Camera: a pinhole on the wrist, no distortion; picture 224 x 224 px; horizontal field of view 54.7 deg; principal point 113.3 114.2 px. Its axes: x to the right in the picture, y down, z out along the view. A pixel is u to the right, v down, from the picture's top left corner.
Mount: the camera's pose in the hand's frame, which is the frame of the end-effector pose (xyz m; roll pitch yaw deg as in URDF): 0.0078 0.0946 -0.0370 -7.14 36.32 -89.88
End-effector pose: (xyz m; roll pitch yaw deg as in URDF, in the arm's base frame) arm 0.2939 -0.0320 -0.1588 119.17 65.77 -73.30
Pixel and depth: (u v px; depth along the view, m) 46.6 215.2 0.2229
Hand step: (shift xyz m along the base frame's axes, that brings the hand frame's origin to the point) -0.1553 -0.0488 -0.1513
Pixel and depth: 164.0 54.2 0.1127
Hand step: -0.0413 0.0063 0.0018
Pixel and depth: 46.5 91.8 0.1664
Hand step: -0.1310 -0.0154 -0.0229
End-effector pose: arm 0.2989 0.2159 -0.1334 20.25 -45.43 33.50
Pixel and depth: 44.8 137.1 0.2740
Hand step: -0.0471 -0.1205 0.2036
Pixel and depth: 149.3 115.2 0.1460
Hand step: -0.0005 -0.0394 0.0595
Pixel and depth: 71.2 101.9 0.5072
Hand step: -0.0412 -0.3475 0.2828
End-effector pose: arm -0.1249 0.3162 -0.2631 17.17 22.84 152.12
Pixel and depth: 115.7 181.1 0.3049
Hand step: -0.1068 0.2083 0.0960
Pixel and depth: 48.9 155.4 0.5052
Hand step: -0.1797 0.3239 0.3083
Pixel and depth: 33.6 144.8 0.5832
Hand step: -0.1986 0.3625 0.4009
